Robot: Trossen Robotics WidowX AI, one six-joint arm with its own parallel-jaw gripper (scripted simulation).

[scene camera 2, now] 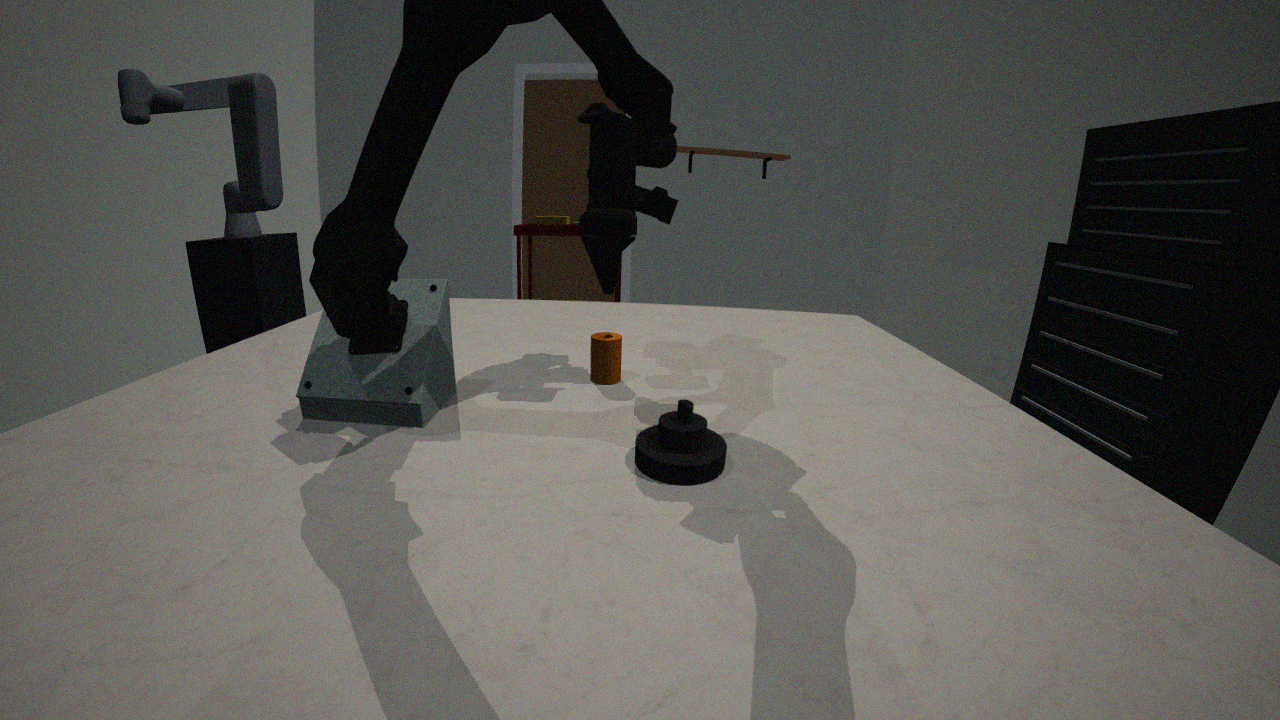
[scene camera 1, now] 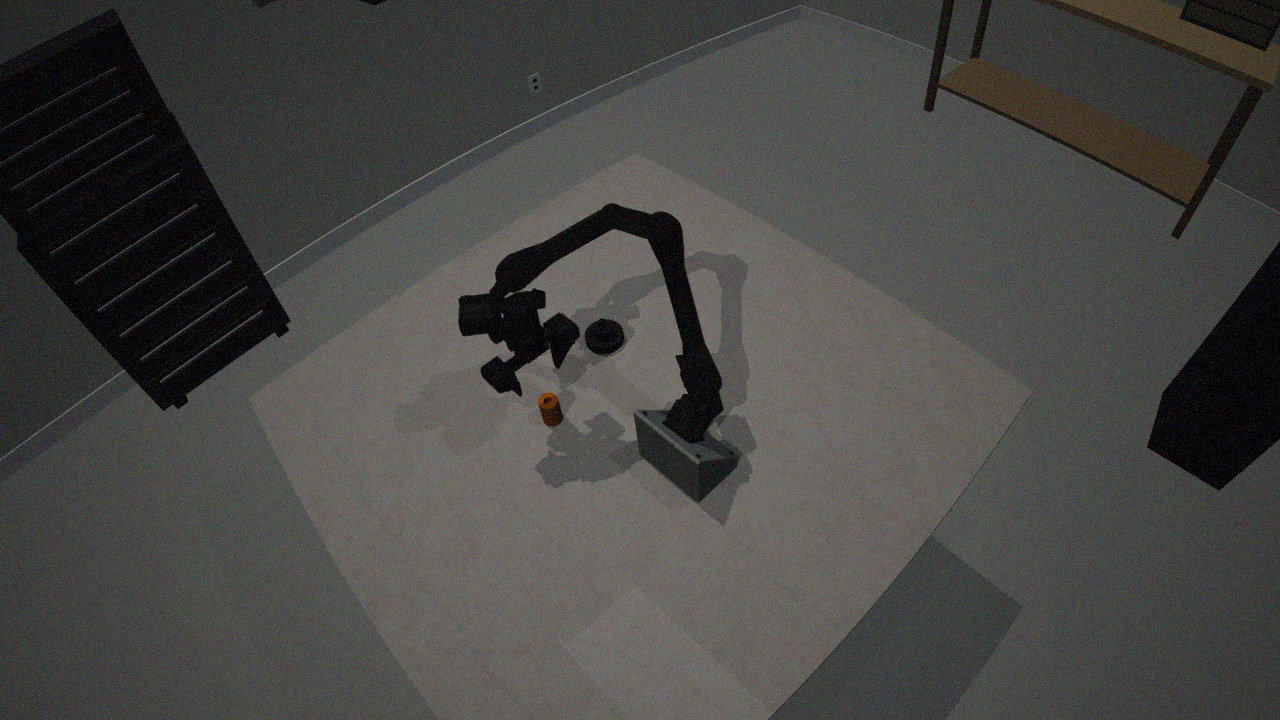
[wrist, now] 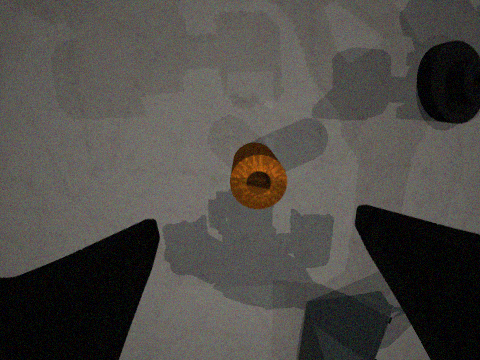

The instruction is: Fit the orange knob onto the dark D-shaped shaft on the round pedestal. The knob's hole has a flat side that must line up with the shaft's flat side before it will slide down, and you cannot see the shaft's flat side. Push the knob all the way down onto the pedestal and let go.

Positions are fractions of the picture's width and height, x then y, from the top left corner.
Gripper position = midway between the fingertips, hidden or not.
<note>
My gripper (scene camera 2: 0.48,0.40) is open, with nothing in its grasp. Further things: an orange knob (scene camera 2: 0.47,0.51) and a dark round pedestal (scene camera 2: 0.53,0.63).
The orange knob shows as well in the wrist view (wrist: 0.54,0.50). My gripper also shows in the wrist view (wrist: 0.54,0.62). The dark round pedestal is seen too in scene camera 1 (scene camera 1: 0.47,0.47).
</note>
